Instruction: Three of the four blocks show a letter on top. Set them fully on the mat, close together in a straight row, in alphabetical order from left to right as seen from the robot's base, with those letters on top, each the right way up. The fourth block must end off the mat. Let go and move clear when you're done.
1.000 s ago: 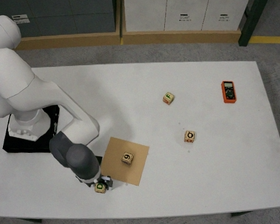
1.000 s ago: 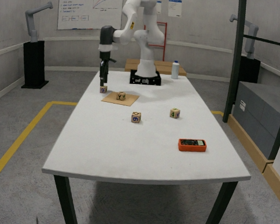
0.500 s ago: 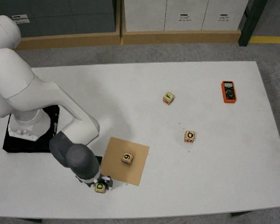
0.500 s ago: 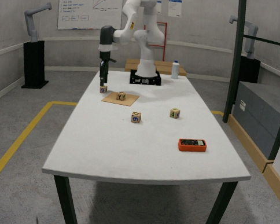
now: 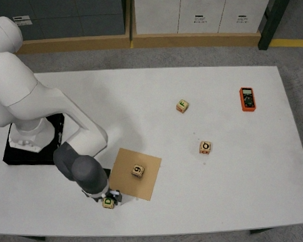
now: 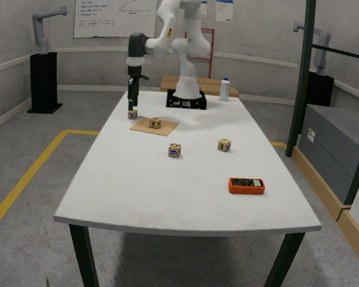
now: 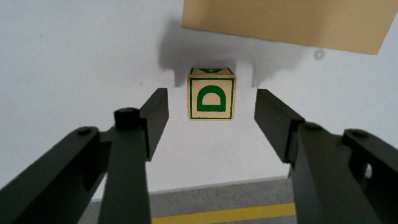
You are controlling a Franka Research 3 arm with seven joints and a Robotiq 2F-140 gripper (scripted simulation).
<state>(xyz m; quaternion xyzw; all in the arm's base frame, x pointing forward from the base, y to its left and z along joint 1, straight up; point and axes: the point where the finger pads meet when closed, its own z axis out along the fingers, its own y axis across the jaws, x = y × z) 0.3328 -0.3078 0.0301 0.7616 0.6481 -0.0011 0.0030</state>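
Now: the block 60 mm below my hand. From my hand the other things lie so: tan mat (110 mm ahead, 130 mm to the left, 80 mm below); orange multimeter (680 mm ahead, 500 mm to the left, 70 mm below); white bottle (520 mm behind, 580 mm to the left).
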